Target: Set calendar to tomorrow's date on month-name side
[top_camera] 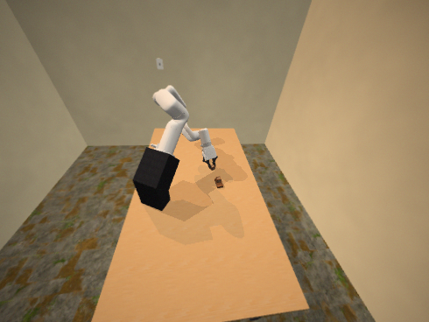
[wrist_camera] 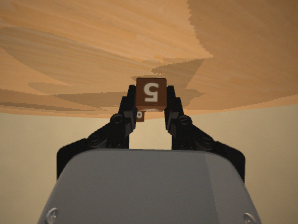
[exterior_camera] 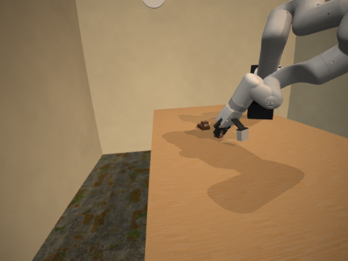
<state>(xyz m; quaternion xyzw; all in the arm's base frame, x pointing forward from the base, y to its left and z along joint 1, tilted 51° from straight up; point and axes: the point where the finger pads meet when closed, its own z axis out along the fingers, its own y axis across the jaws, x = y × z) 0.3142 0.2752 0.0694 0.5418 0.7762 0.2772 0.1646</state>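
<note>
Now: the brown digit cube 1 cm ahead of my hand, 1 cm to the right of it and 2 cm below it.
</note>
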